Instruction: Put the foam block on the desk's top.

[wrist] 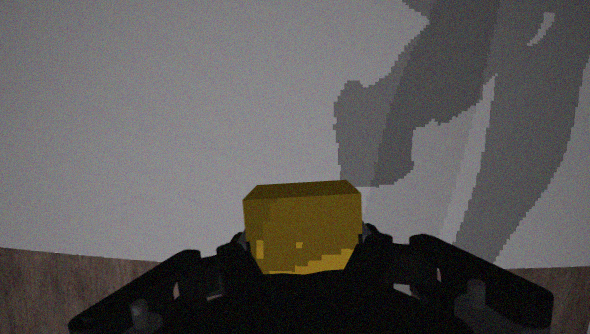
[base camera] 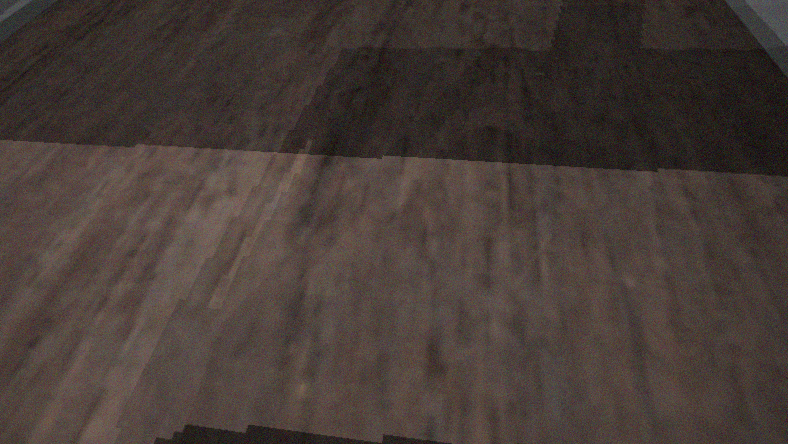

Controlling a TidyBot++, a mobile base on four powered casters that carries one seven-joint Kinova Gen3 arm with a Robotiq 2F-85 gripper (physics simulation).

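Places are measured from the arm's base along level axes (x back, y up, z left), in millimetres.
Pixels of known places: gripper, between the fingertips: (wrist: 304,235).
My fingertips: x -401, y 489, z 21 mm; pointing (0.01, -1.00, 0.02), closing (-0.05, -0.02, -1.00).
Observation:
Behind a point stands the place of what it marks.
The foam block, a yellow block (wrist: 303,227) {x -418, y 524, z 21 mm}, is held between the fingers in the wrist view. My gripper (wrist: 304,235) {x -401, y 489, z 21 mm} is shut on it, one black finger at each side. Behind and beyond the block is a broad light grey surface (wrist: 150,125) {x -487, y 324, z 217 mm}, which looks like the desk's top. Its near edge crosses the lower part of the view, below the block's top. The block's height over the surface is hard to tell. The gripper, the block and the desk's top do not show in the base camera view.
A dark shadow of the arm falls over the grey surface at the right of the wrist view. Brown wooden floor (base camera: 386,275) {x -338, y -396, z 45 mm} (wrist: 45,290) {x 207, y -396, z 1294 mm} shows past the near edge and in the base camera view, where shadows cross its far part. Pale strips stand at the top corners there.

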